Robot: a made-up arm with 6 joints. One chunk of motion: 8 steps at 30 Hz.
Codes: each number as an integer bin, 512 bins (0 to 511) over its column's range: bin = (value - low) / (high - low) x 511, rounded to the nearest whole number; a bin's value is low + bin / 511 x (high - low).
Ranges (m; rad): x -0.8..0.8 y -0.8..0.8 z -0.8..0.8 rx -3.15..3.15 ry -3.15..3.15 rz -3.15..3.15
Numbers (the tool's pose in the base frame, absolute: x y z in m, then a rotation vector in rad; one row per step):
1: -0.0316 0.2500 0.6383 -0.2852 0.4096 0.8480
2: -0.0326 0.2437 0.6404 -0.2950 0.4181 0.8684
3: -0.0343 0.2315 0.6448 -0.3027 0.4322 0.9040
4: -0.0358 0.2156 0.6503 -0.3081 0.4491 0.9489
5: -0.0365 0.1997 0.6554 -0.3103 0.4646 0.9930
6: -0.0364 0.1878 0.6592 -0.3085 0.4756 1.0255
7: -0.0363 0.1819 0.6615 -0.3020 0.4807 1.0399
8: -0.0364 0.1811 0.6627 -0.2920 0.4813 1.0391
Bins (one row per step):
1: 245 335 459 232 289 324
2: 245 333 460 232 289 326
3: 245 329 461 231 291 329
4: 244 324 463 231 292 332
5: 244 319 465 230 293 336
6: 244 315 466 230 294 339
7: 244 314 467 231 294 340
8: 244 313 467 232 295 340

